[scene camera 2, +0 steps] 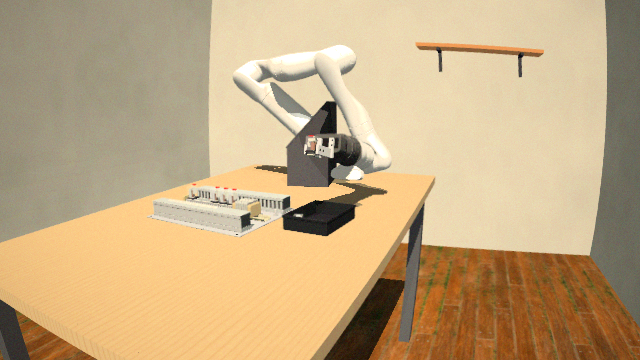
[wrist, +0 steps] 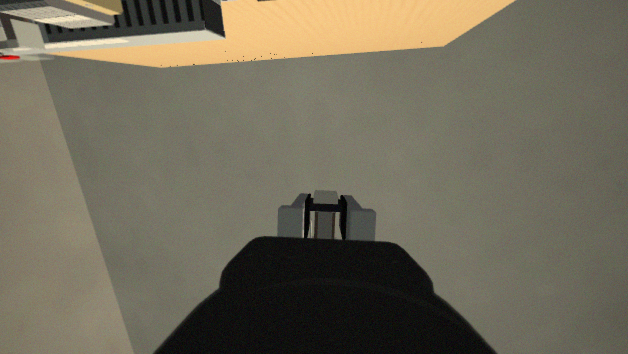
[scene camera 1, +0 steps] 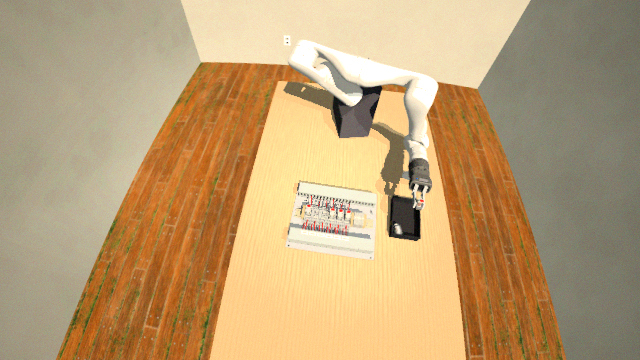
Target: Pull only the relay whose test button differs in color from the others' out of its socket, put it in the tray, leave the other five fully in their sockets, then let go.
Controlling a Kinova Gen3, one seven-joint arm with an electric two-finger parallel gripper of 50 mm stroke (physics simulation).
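Frame: origin at the arm's base, x up, y ahead, z left, level; metres.
Seen in the pictures: gripper, fingertip midpoint: (scene camera 2: pixel 311 149) (wrist: pixel 325 209) (scene camera 1: pixel 419 206); arm's base, origin of the base link: (scene camera 2: pixel 305 127) (scene camera 1: pixel 353 96).
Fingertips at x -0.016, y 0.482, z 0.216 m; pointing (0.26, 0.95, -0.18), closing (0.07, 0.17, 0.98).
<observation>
Offsets run from my fingertips to a thing's top centre. "spot": to the spot under its first point.
My gripper (scene camera 1: pixel 420 196) (scene camera 2: pixel 316 146) (wrist: pixel 325 209) is shut on a relay with a red button @(dx +0.031, dy -0.008, dz +0.001 m) (scene camera 1: pixel 419 204) (scene camera 2: pixel 311 145). It points sideways and holds the relay well above the table, near the tray's back right corner in scene camera 1. The black tray @(spot: dx -0.166, dy +0.051, dz +0.003 m) (scene camera 1: pixel 404 238) (scene camera 2: pixel 305 226) has a small light-coloured object @(dx -0.149, dy +0.020, dz -0.024 m) (scene camera 1: pixel 397 228) (scene camera 2: pixel 298 215) lying inside; its details are too small to tell. On the panel, one relay with a red button @(dx -0.109, dy -0.017, dz -0.359 m) (scene camera 1: pixel 308 208) (scene camera 2: pixel 194 191) stands at the left. Others with red buttons @(dx -0.110, dy -0.009, dz -0.245 m) (scene camera 1: pixel 340 213) (scene camera 2: pixel 226 194) stand together toward the right. Socket seating is too small to judge.
The panel @(dx -0.169, dy -0.010, dz -0.262 m) (scene camera 1: pixel 330 250) (scene camera 2: pixel 240 233) lies left of the tray, with light grey wire ducts (scene camera 1: pixel 337 189) (scene camera 2: pixel 200 214) along its front and back, red wires and a beige block @(dx -0.132, dy -0.004, dz -0.178 m) (scene camera 1: pixel 358 218) at the right end. The dark robot pedestal (scene camera 1: pixel 355 120) (scene camera 2: pixel 307 167) stands behind.
</observation>
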